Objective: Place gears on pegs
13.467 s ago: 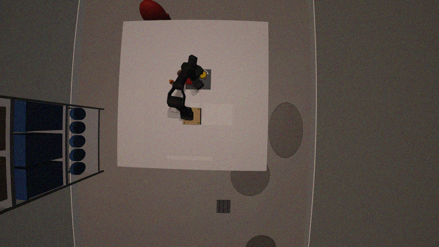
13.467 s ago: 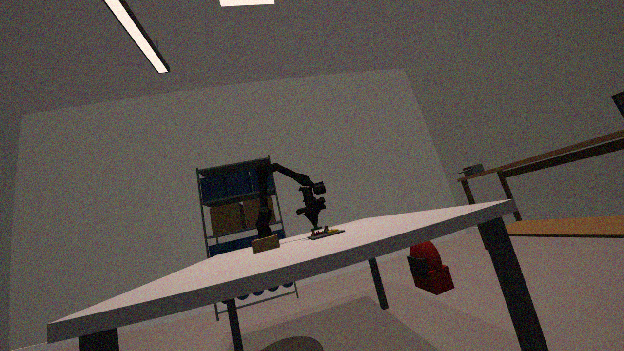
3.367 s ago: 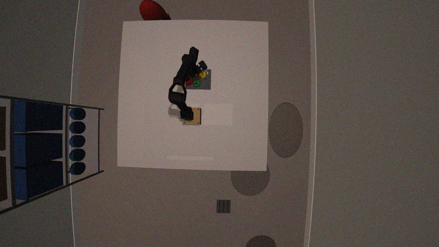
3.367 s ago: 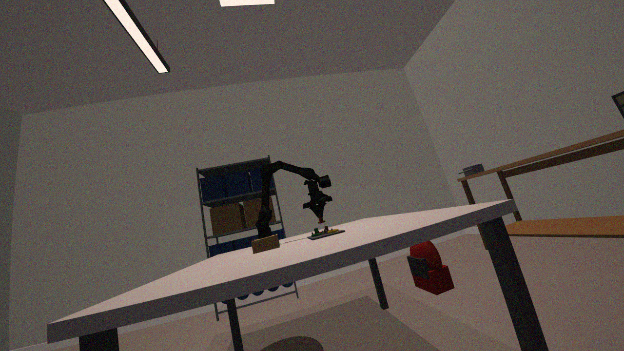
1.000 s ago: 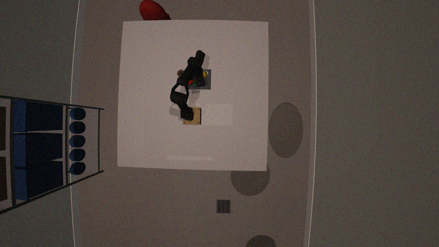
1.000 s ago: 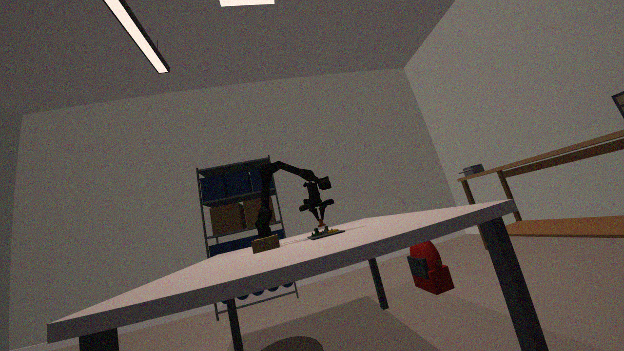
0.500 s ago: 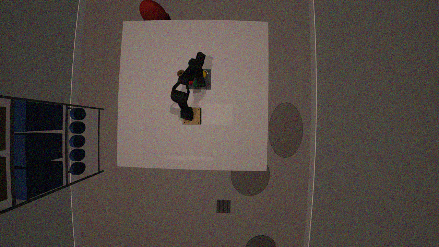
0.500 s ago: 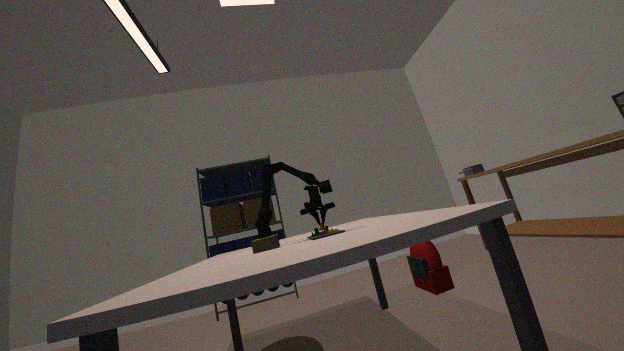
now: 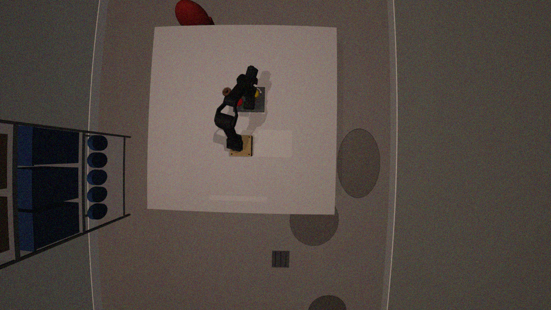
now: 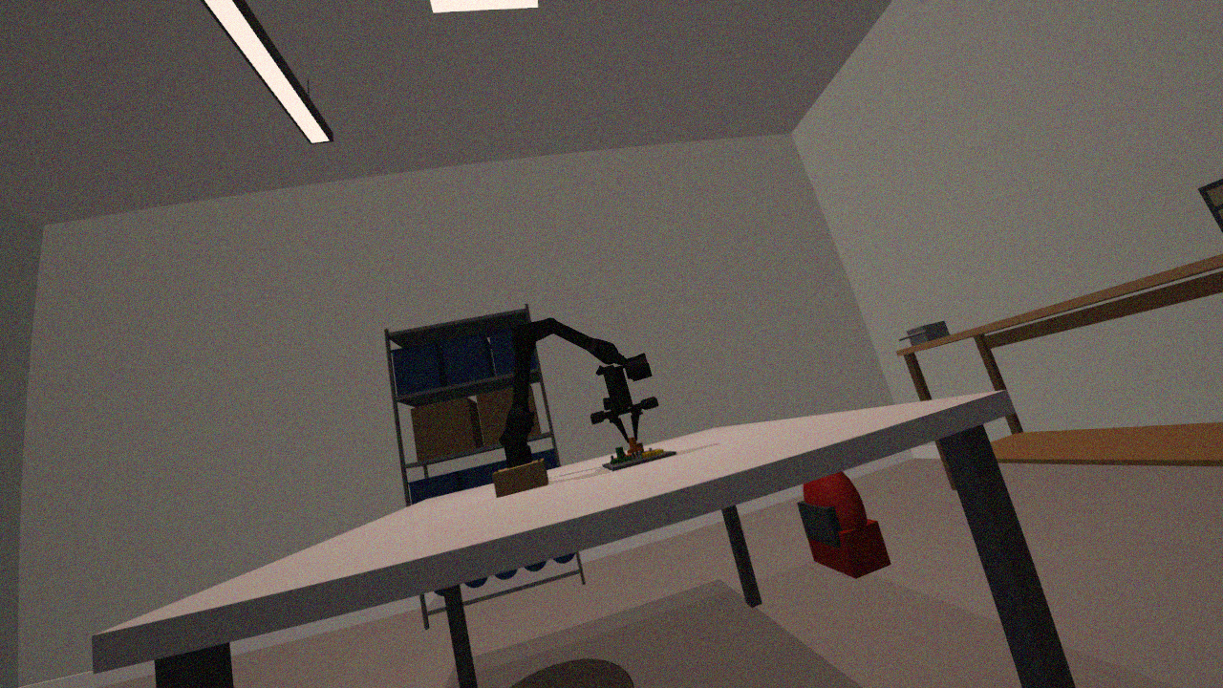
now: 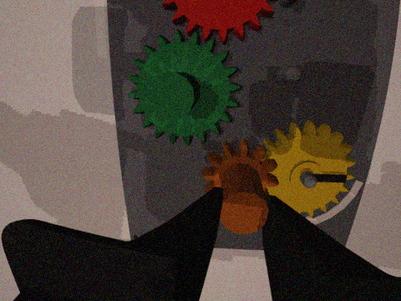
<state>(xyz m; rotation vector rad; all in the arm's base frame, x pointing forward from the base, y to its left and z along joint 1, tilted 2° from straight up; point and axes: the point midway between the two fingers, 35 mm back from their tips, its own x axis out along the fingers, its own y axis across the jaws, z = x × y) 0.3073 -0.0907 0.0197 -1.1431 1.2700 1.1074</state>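
The green gear lies 40 mm to the left of my gripper tip, 30 mm below it and 30 mm behind it. Also, from my gripper tip: small orange gear: 10 mm below; red gear: 100 mm to the left, 40 mm below, 10 mm behind; red arrow: 140 mm to the left, 50 mm below, 20 mm behind.
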